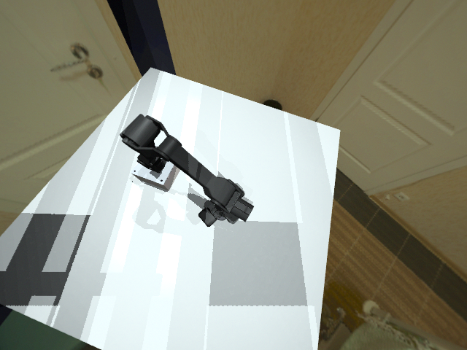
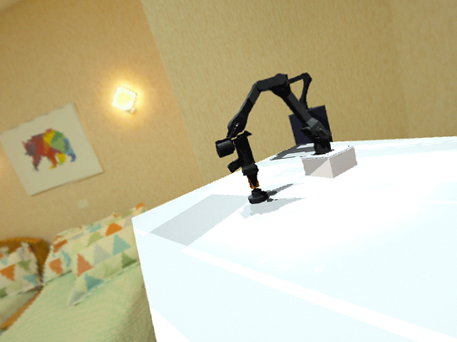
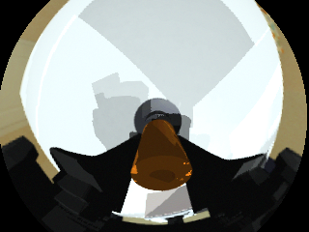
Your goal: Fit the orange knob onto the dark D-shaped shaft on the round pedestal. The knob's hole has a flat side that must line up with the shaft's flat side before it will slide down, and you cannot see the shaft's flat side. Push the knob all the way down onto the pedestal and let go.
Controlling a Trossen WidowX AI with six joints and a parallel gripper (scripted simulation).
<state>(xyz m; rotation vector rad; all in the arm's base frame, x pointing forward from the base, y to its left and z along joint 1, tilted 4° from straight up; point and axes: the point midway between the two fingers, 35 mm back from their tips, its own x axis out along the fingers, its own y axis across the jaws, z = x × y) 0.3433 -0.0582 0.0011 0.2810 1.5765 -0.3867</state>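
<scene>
My gripper tip is 40 mm above the dark round pedestal. From my gripper tip the other things lie so: orange knob: 20 mm above.
</scene>
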